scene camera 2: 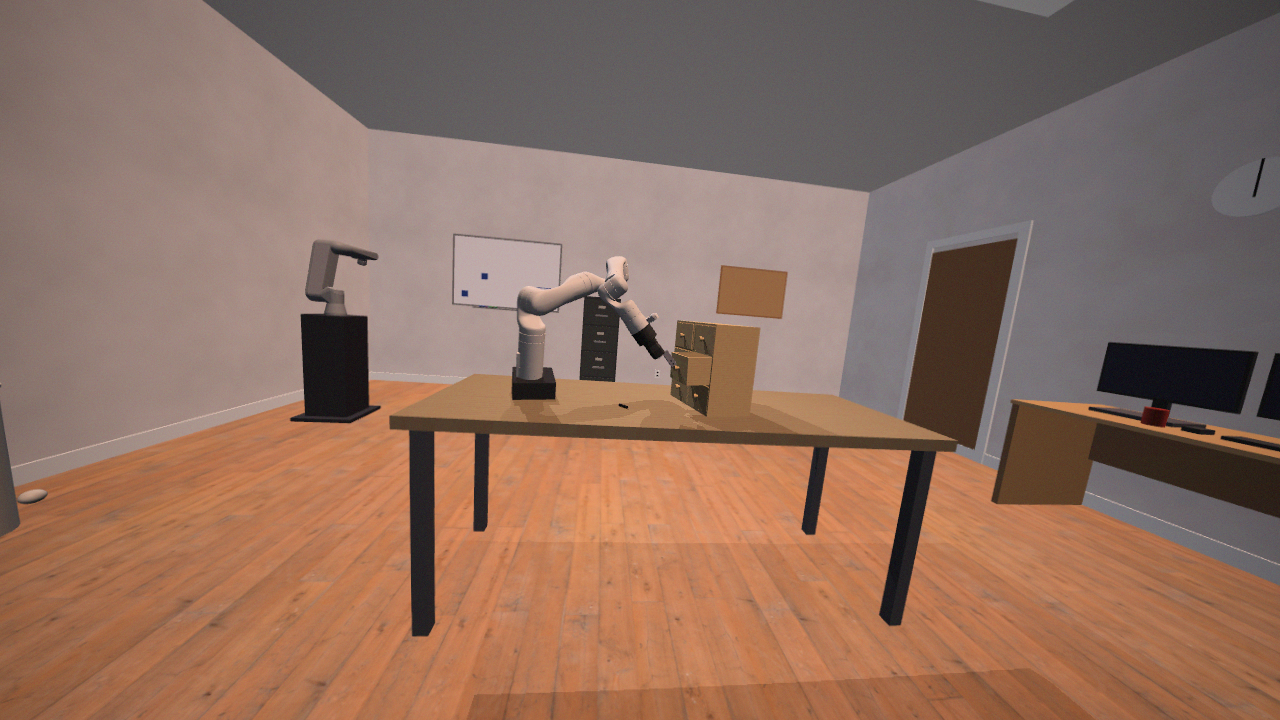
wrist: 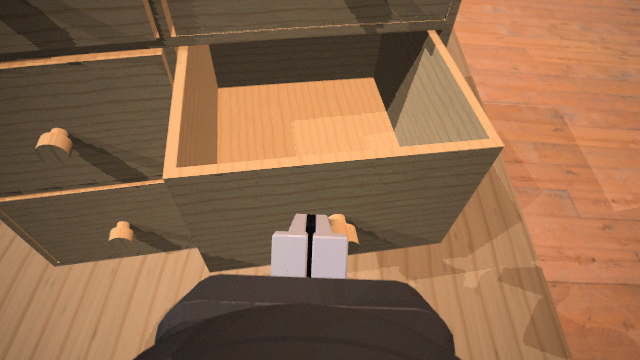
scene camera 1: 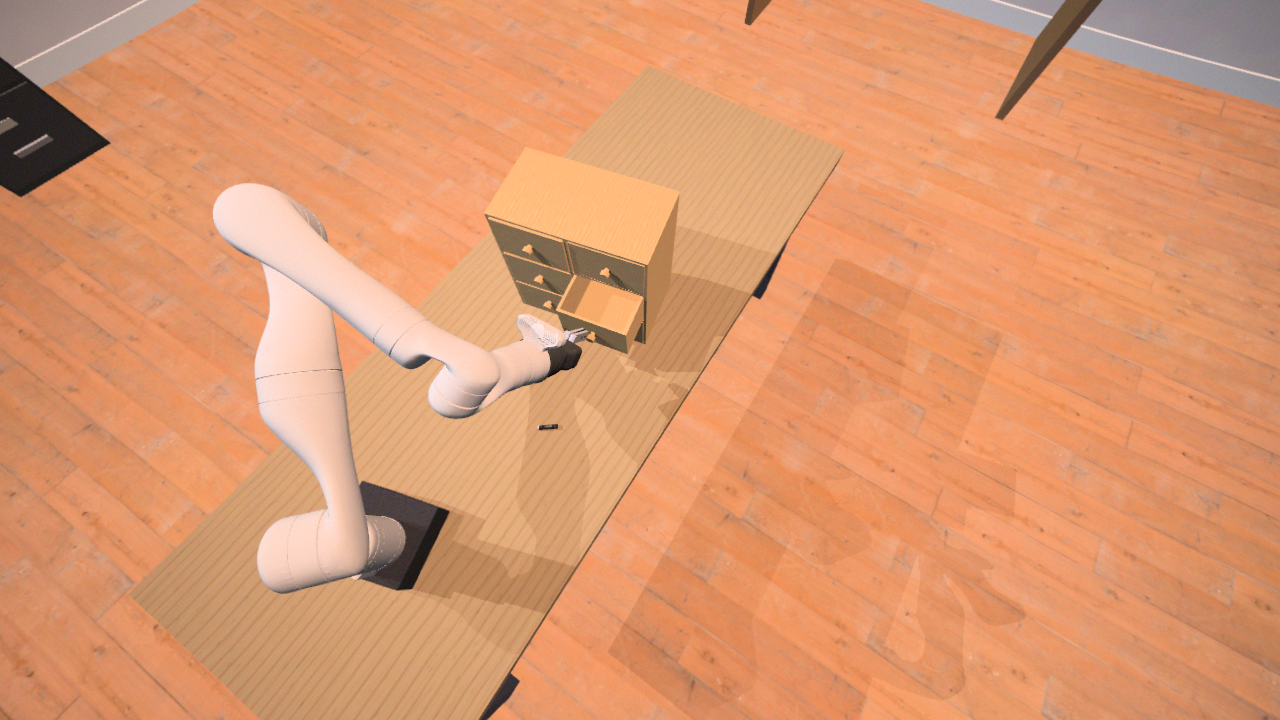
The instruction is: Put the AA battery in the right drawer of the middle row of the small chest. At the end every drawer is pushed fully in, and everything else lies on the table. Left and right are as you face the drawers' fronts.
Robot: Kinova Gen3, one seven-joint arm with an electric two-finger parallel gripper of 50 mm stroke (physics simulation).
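Seen in the pictures: gripper, between the fingertips: (scene camera 2: 674,365) (wrist: 310,236) (scene camera 1: 583,334); arm's base, origin of its link: (scene camera 2: 529,375) (scene camera 1: 378,543).
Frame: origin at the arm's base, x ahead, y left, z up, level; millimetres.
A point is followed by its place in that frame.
Note:
The small chest (scene camera 1: 586,192) {x 722, y -21, z 248 mm} (scene camera 2: 733,367) {x 723, y -191, z 101 mm} stands on the table with its right middle drawer (scene camera 1: 601,308) {x 616, y -103, z 37 mm} (scene camera 2: 693,368) {x 571, y -206, z 91 mm} (wrist: 320,200) {x 536, y -126, z 99 mm} pulled out; the inside that shows in the wrist view is empty. The other drawers that show look pushed in. The AA battery (scene camera 1: 547,427) {x 347, y -122, z -69 mm} (scene camera 2: 622,405) {x 346, y -122, z -71 mm}, small and dark, lies on the table in front of the chest, towards the arm's base. My gripper (scene camera 1: 586,334) {x 524, y -122, z 86 mm} (scene camera 2: 672,360) {x 524, y -122, z 86 mm} (wrist: 310,236) {x 524, y -122, z 86 mm} is shut and empty. Its fingertips are at the open drawer's front, just left of the drawer's knob (wrist: 345,230) {x 526, y -139, z 88 mm}; whether they touch it I cannot tell.
The arm's black base block (scene camera 1: 420,528) {x 56, y -45, z -12 mm} (scene camera 2: 533,386) {x 23, y -64, z -29 mm} stands at the other end of the table (scene camera 1: 295,644) {x -217, y 44, z -78 mm} (scene camera 2: 832,433) {x 1025, y -350, z -78 mm}. The lower left drawer's knob (wrist: 121,232) {x 584, y 29, z -15 mm} and the middle left drawer's knob (wrist: 55,141) {x 582, y 28, z 91 mm} stick out left of the fingers. The table's edge runs along the chest's right side.

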